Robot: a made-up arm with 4 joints.
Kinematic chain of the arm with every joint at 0, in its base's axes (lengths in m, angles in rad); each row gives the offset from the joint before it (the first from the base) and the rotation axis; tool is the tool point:
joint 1: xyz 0 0 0.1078 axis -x
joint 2: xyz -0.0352 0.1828 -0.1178 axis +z
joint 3: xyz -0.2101 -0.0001 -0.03 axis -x
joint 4: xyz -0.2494 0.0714 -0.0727 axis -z
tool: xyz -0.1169 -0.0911 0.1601
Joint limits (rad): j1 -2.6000..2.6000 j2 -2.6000..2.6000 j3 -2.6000..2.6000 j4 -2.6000..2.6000
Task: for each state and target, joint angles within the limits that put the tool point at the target. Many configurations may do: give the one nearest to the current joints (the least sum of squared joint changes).
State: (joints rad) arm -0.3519 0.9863 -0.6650 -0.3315
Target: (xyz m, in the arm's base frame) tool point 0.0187 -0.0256 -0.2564
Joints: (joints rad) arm -1.0967 1.4601 -0.8697 -0.5655
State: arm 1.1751 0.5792 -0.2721 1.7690
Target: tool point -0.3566 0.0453 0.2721
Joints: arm 1.4499 1.0363 -0.7398 2.2518
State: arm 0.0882 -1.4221 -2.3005 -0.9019
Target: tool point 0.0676 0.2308 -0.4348
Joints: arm 0.7429 -1.9158 -2.4282 -1.5733
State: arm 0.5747 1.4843 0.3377 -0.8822
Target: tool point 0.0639 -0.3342 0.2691
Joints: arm 0.5937 1.7236 0.2683 -0.1753
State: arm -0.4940 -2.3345 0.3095 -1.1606
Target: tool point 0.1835 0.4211 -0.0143
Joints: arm 0.1411 -2.2398 0.2435 -1.9347
